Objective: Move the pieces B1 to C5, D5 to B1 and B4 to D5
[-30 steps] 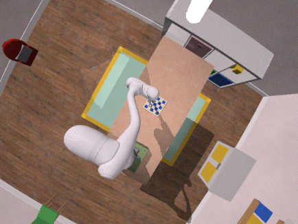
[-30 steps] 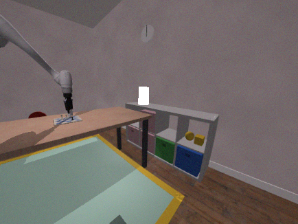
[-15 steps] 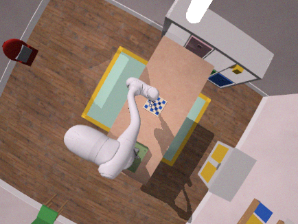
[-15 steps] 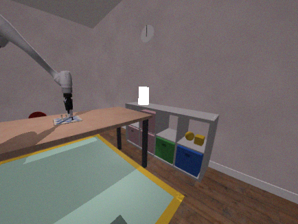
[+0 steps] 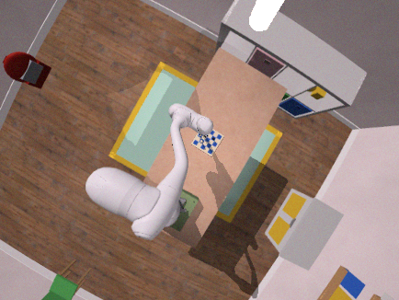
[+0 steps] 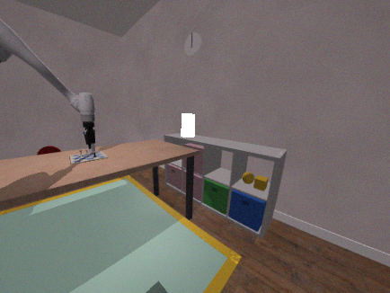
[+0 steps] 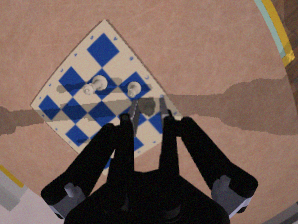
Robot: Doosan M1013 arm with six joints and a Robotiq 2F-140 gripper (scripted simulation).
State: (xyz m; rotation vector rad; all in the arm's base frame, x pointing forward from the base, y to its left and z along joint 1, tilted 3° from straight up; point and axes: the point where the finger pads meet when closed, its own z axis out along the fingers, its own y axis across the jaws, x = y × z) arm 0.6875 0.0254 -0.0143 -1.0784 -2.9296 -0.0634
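My hand is 2 cm past the dark chess piece, 12 cm to the left of it and 3 cm above it. Also, from my hand: chessboard: 5 cm behind, 7 cm to the right, 5 cm below.
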